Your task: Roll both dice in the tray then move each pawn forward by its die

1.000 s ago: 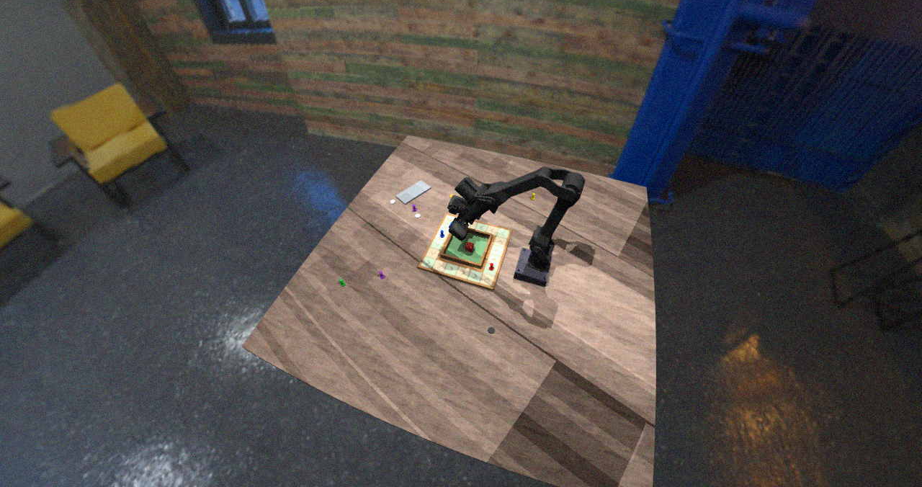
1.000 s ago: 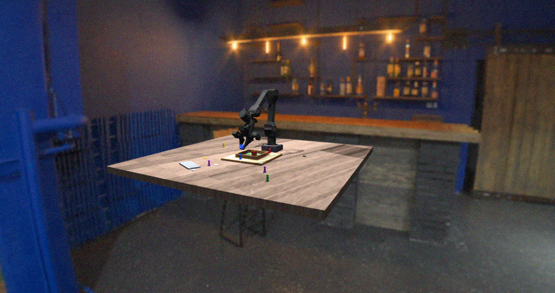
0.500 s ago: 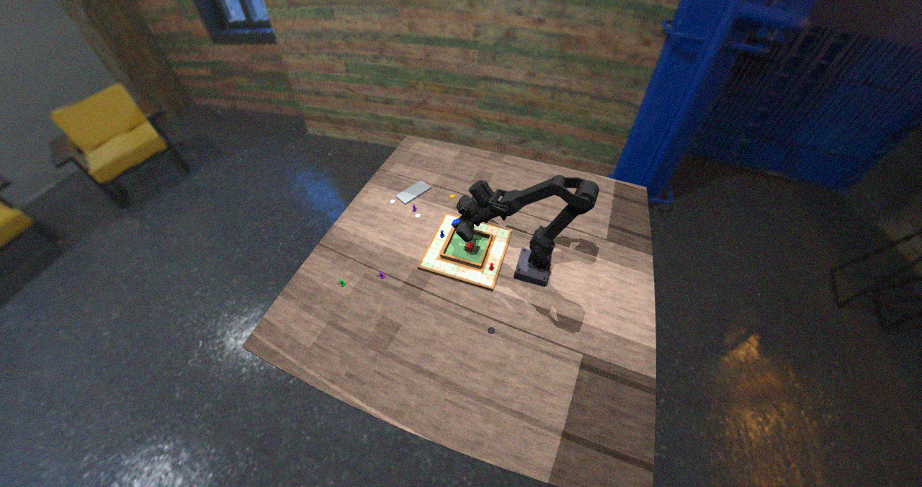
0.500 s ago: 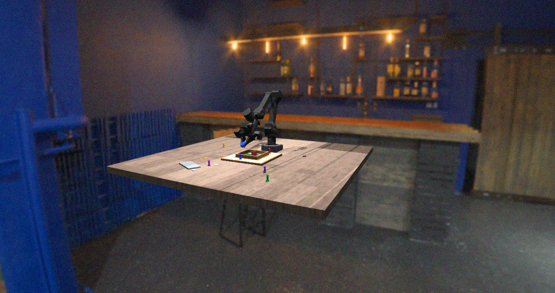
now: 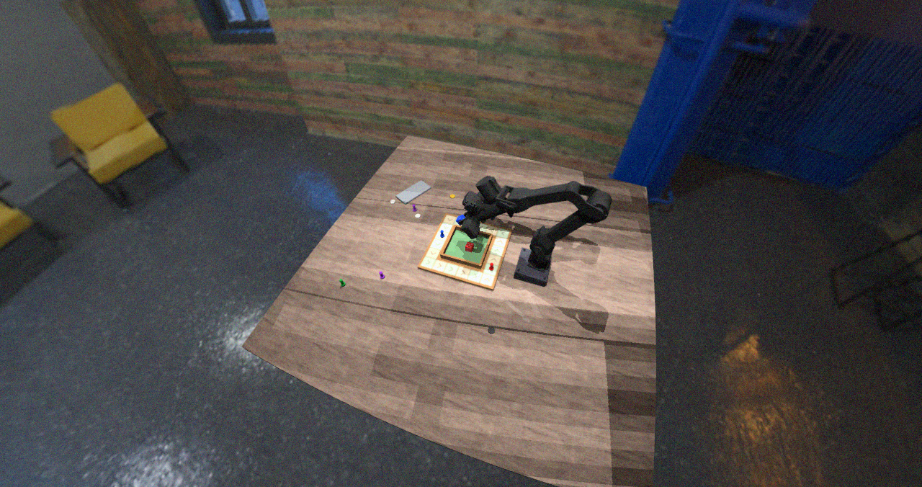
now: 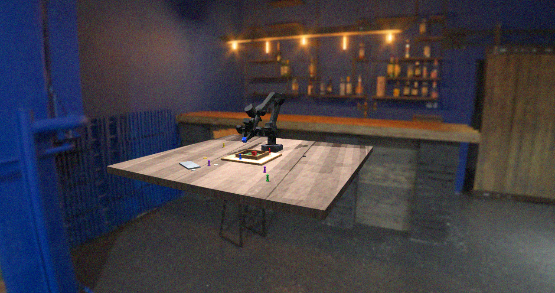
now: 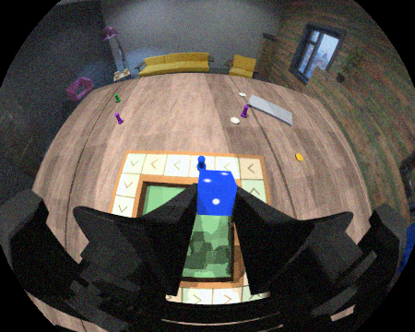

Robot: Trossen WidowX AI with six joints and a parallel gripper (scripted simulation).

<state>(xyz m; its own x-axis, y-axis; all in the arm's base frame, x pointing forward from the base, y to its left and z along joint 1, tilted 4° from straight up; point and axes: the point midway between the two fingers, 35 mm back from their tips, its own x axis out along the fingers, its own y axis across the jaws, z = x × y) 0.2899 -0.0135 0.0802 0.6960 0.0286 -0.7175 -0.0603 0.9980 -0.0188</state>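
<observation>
Now: the red pawn 16 cm behind my gripper tip, 9 cm to the left of it and 9 cm below it. Also, from my gripper tip: grey card: 31 cm ahead, 17 cm to the right, 11 cm below; yellow token: 13 cm ahead, 21 cm to the right, 11 cm below; blue pawn: 7 cm ahead, 2 cm to the left, 9 cm below.
</observation>
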